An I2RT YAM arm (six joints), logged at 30 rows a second.
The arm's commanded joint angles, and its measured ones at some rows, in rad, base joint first. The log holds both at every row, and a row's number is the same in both.
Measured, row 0: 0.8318, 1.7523, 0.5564, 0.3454, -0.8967, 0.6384
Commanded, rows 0 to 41: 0.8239, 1.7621, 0.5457, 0.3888, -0.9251, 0.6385; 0.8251, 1.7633, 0.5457, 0.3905, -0.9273, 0.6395; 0.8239, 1.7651, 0.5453, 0.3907, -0.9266, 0.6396; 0.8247, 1.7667, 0.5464, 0.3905, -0.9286, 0.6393; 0.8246, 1.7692, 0.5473, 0.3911, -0.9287, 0.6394; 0.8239, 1.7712, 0.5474, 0.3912, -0.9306, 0.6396; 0.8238, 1.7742, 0.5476, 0.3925, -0.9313, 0.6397; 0.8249, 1.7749, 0.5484, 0.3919, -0.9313, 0.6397; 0.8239, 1.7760, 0.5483, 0.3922, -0.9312, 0.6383; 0.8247, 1.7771, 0.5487, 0.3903, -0.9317, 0.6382; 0.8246, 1.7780, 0.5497, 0.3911, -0.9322, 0.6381; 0.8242, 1.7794, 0.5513, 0.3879, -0.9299, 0.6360; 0.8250, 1.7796, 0.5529, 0.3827, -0.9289, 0.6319; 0.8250, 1.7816, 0.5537, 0.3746, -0.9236, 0.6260; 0.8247, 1.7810, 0.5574, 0.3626, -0.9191, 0.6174; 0.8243, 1.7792, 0.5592, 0.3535, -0.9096, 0.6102; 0.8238, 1.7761, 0.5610, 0.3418, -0.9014, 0.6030; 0.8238, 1.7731, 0.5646, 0.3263, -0.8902, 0.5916; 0.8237, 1.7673, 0.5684, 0.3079, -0.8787, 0.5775; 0.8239, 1.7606, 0.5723, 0.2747, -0.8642, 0.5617; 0.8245, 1.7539, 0.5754, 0.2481, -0.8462, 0.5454; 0.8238, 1.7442, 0.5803, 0.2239, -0.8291, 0.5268; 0.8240, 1.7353, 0.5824, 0.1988, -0.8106, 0.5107; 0.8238, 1.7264, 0.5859, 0.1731, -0.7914, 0.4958; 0.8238, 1.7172, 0.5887, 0.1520, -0.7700, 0.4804; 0.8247, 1.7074, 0.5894, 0.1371, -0.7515, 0.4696; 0.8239, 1.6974, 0.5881, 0.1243, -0.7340, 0.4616; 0.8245, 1.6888, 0.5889, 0.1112, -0.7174, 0.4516; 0.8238, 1.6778, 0.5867, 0.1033, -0.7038, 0.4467; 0.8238, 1.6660, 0.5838, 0.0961, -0.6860, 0.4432; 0.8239, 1.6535, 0.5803, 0.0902, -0.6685, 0.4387; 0.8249, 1.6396, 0.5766, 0.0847, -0.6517, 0.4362; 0.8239, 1.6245, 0.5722, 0.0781, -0.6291, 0.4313; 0.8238, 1.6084, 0.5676, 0.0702, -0.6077, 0.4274; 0.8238, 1.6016, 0.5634, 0.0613, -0.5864, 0.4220; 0.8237, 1.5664, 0.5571, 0.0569, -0.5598, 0.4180; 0.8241, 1.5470, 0.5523, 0.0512, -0.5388, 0.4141; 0.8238, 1.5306, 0.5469, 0.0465, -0.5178, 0.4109; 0.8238, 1.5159, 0.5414, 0.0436, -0.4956, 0.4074; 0.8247, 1.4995, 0.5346, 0.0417, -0.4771, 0.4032; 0.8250, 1.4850, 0.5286, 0.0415, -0.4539, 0.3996; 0.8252, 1.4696, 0.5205, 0.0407, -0.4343, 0.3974
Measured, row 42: 0.8303, 1.5234, 0.5518, 0.0635, -0.5674, 0.4301
